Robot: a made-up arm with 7 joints.
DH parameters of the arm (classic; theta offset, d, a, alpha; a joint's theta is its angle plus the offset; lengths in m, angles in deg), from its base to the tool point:
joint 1: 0 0.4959 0 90
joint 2: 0 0.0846 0 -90
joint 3: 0 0.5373 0.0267 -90
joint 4: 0 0.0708 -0.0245 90
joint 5: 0 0.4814 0 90
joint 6: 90 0.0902 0.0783 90
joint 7: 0 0.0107 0 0
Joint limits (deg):
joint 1: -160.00..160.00
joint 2: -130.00..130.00
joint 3: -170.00..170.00
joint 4: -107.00..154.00
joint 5: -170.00..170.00
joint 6: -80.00..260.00
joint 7: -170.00..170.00
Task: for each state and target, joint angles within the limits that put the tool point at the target. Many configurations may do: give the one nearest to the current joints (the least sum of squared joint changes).
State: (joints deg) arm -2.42 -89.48 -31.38 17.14 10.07 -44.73 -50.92
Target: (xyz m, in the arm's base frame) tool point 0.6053 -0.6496 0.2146
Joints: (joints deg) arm -20.75 -81.42 -37.80 59.10 13.42 -56.88 -50.92
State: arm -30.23 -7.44 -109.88 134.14 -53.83 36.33 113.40
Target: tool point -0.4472 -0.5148 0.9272
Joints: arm -24.84 6.72 -108.62 111.08 -56.82 34.87 113.40
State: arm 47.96 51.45 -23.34 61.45 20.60 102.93 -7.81
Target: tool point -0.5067 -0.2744 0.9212
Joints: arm 21.39 96.47 6.91 97.73 29.78 116.08 -7.81
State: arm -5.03 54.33 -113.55 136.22 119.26 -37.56 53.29
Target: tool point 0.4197 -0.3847 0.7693
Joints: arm 47.10 29.03 -93.66 121.84 125.05 -35.20 53.29
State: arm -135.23 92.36 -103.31 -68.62 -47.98 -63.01 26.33
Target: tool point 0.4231 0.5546 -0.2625
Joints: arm -121.40 130.00 -59.58 -21.73 -39.56 -41.73 26.33
